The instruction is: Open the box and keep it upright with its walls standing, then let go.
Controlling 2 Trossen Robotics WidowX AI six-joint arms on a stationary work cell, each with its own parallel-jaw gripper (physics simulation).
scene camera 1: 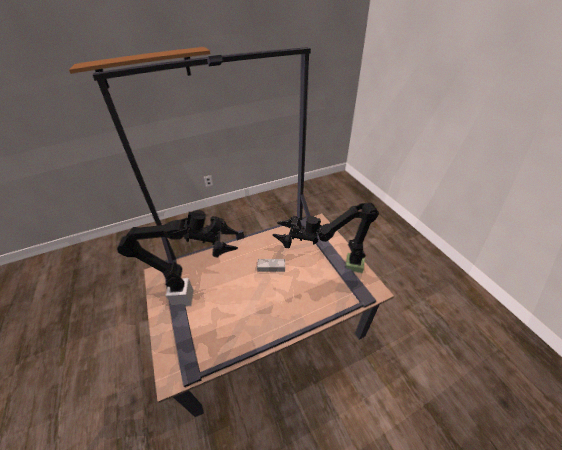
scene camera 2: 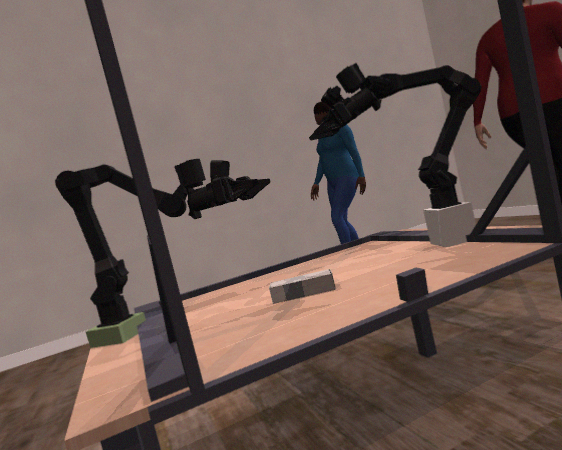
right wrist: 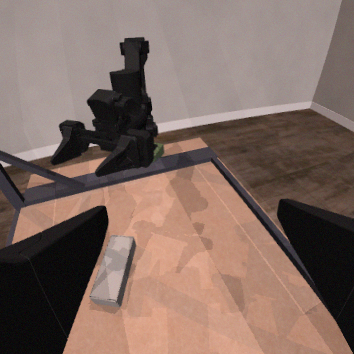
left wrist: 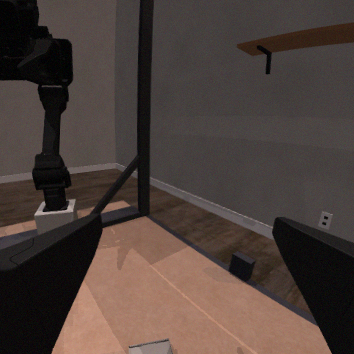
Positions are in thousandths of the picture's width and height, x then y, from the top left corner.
Labels:
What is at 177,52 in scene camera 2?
A tall post.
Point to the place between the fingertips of the right gripper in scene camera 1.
424,534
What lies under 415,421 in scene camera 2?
The left gripper.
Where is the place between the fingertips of the right gripper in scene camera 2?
At 556,303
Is the right gripper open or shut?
Open.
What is the left gripper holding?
Nothing.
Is the left gripper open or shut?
Open.

